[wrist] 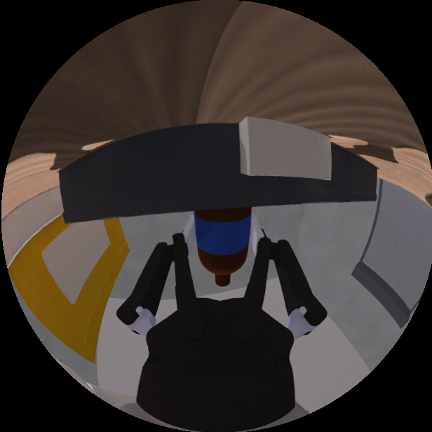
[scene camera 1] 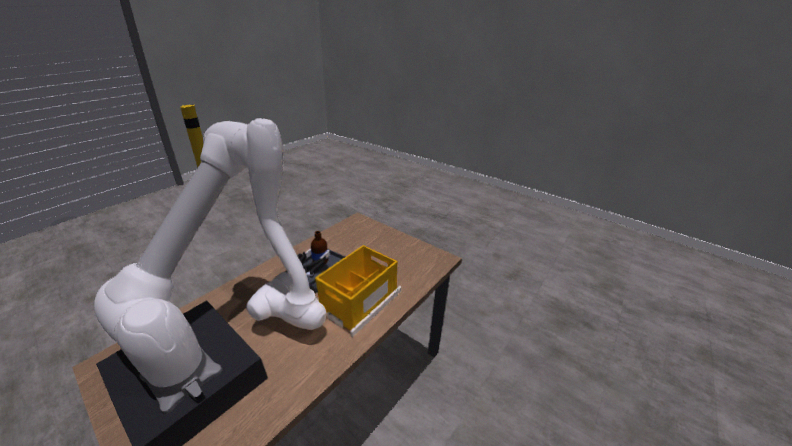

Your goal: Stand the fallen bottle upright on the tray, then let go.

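Where they show: gripper, fingertip midpoint: (scene camera 1: pixel 321 250); arm's base at its link origin: (scene camera 1: pixel 181 373).
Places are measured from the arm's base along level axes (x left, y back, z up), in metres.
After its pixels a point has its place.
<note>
The brown bottle (scene camera 1: pixel 318 245) @[x 0.118, y -0.676, z 0.049 m] (wrist: pixel 223 262) with a blue label is upright, neck up, at the far side of the table. My gripper (scene camera 1: pixel 319 257) @[x 0.146, y -0.711, z -0.011 m] (wrist: pixel 222 222) is shut on the bottle around its label, with one finger on each side. The dark tray (scene camera 1: pixel 335 255) @[x 0.156, y -0.801, z -0.098 m] (wrist: pixel 150 167) is at the bottle's foot. In the wrist view the tray's side hides the bottle's base, so I cannot tell whether it touches the tray floor. In the scene view the fingers and the crate hide parts of the tray.
A yellow divided crate (scene camera 1: pixel 338 301) @[x -0.165, y -0.511, z 0.011 m] (wrist: pixel 92 320) stands close beside the tray, nearer the scene camera, on a white base. A light grey block (wrist: pixel 287 150) shows against the tray's side. The black arm base block (scene camera 1: pixel 232 354) @[x -0.059, y -0.139, z 0.001 m] is at the table's near left end.
</note>
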